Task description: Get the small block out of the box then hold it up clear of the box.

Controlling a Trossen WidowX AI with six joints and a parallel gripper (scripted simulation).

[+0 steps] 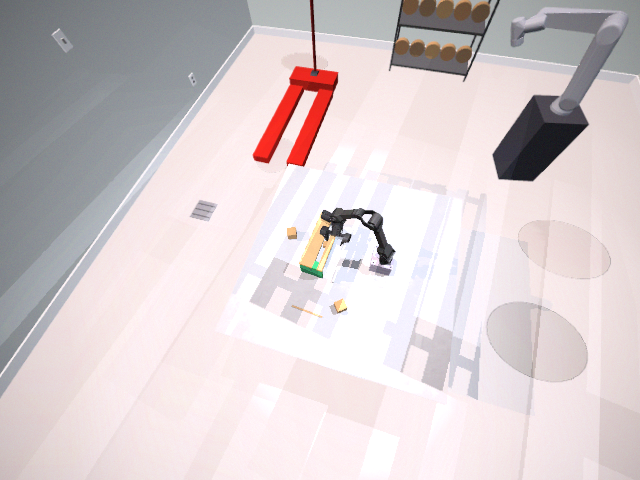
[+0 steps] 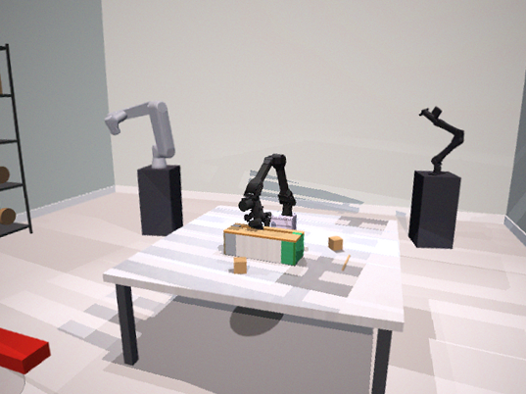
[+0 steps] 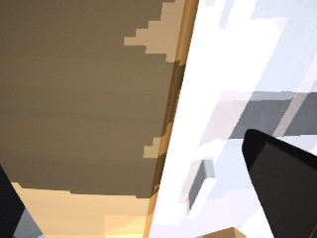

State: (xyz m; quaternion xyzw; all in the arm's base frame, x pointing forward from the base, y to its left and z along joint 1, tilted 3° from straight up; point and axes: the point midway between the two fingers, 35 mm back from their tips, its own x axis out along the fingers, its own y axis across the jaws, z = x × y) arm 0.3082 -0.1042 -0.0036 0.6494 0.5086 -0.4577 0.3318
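Right now the tan block is 50 mm ahead of my gripper tip and 10 mm to the left of it. From my gripper tip the other things lie so: thin wooden stick: 410 mm to the left, 130 mm ahead, 80 mm below; tan box: 40 mm ahead, 20 mm below, 10 mm to the left.
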